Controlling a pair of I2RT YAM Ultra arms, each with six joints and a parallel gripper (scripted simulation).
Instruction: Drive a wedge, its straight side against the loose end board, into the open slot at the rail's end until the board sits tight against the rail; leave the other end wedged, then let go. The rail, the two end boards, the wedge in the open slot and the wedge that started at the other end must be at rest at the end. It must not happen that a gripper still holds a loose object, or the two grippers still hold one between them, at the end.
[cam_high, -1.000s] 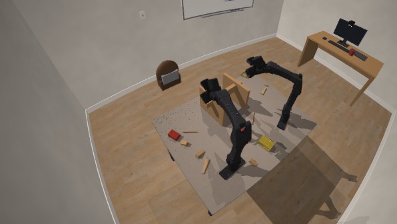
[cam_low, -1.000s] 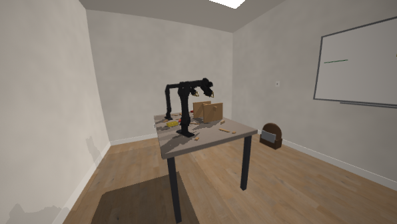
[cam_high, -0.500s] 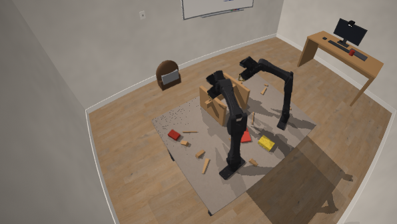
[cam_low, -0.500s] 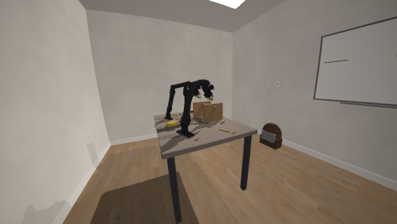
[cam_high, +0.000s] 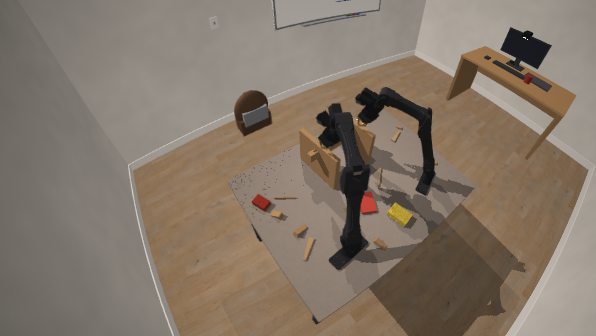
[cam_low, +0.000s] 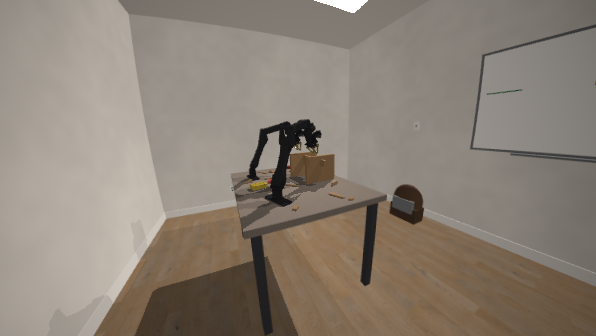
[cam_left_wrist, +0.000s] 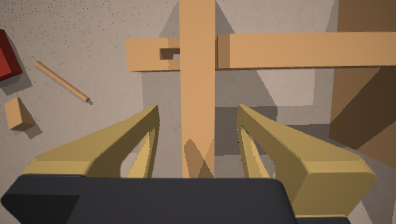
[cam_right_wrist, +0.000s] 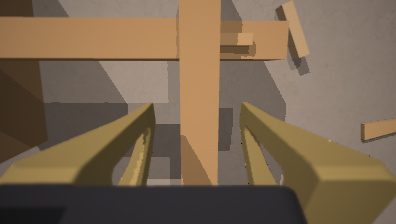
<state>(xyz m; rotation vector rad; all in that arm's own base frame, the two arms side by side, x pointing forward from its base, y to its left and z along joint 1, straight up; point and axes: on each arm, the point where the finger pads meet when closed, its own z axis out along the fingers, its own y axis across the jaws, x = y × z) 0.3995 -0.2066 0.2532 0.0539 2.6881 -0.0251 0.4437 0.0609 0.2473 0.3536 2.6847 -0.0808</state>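
Right now the rail is 13 cm to the left of my right hand, 9 cm below it and 5 cm ahead of it. Also, from my right hand: red block (62 cm to the left, 24 cm below, 7 cm ahead).
The rail is 13 cm to the right of my left hand, 9 cm below it and 5 cm ahead of it. The rest, counted from my left hand: red block: 36 cm to the left, 24 cm below, 7 cm ahead.
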